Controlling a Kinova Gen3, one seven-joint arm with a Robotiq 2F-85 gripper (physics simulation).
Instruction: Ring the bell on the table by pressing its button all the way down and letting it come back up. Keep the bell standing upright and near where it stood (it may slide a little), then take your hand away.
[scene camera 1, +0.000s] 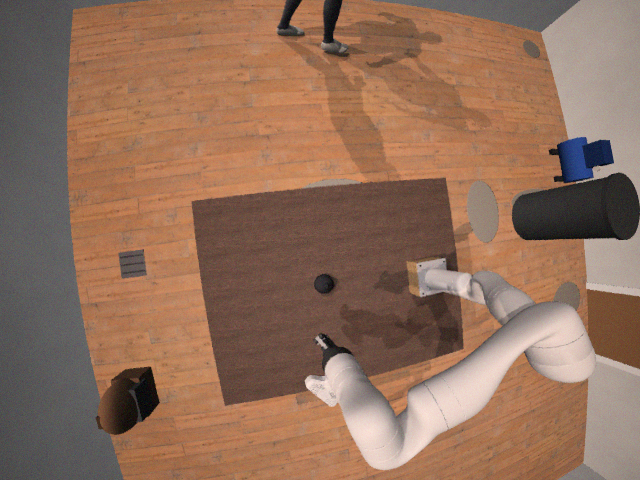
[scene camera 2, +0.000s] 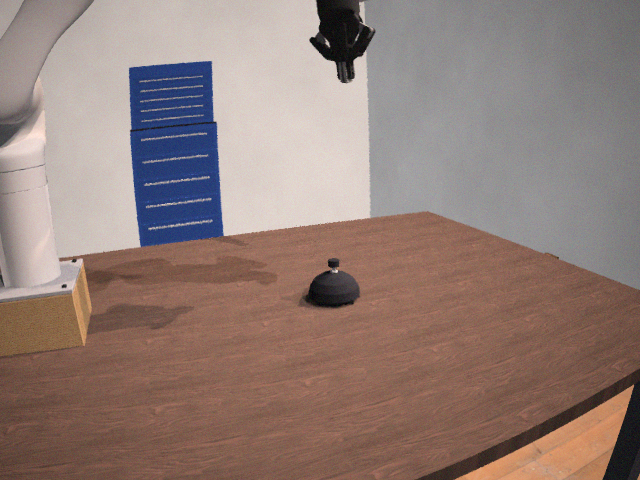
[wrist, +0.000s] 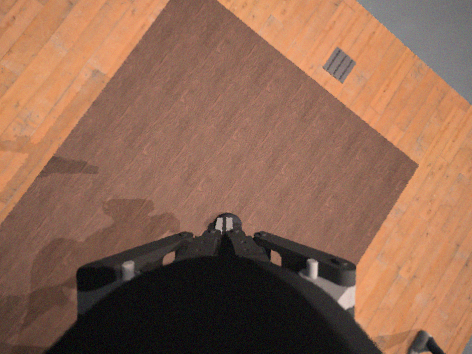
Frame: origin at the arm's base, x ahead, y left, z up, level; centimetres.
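Seen in the pictures: gripper, fingertip midpoint: (scene camera 1: 324, 337) (scene camera 2: 346, 82) (wrist: 224, 227); arm's base at its link origin: (scene camera 1: 433, 278) (scene camera 2: 34, 277).
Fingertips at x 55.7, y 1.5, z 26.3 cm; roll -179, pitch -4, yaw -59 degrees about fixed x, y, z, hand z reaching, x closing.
Observation:
Offsets run from my fingertips to a thing's top centre. Level surfaces: height alone.
A black dome-shaped bell @(dx -7.3, dy -8.2, dz -28.7 cm) (scene camera 1: 324, 283) (scene camera 2: 333, 288) stands upright on the brown table @(dz -35.3 cm) (scene camera 1: 248, 232) (scene camera 2: 258, 392) (wrist: 280, 125). Its button @(dx -7.3, dy -8.2, dz -28.7 cm) (scene camera 2: 333, 262) stands raised on a short bright stem, with nothing touching it. My gripper (scene camera 1: 321, 339) (scene camera 2: 345, 78) (wrist: 224, 227) is shut and empty, pointing down high above the table. In the scene camera 2 view the fingertips are far above the bell, nearly in line with it. In the wrist view the bell (wrist: 229, 216) shows right behind the fingertips, which hide most of it, including the button.
The arm's white base plate on a wooden block (scene camera 1: 415, 279) (scene camera 2: 41, 322) stands at the table's right side in the scene camera 1 view. The arm (scene camera 1: 465, 382) arches beside the table. A black cylinder (scene camera 1: 563, 209) and a blue object (scene camera 1: 574, 159) stand off the table. A person's legs (scene camera 1: 331, 23) show beyond it.

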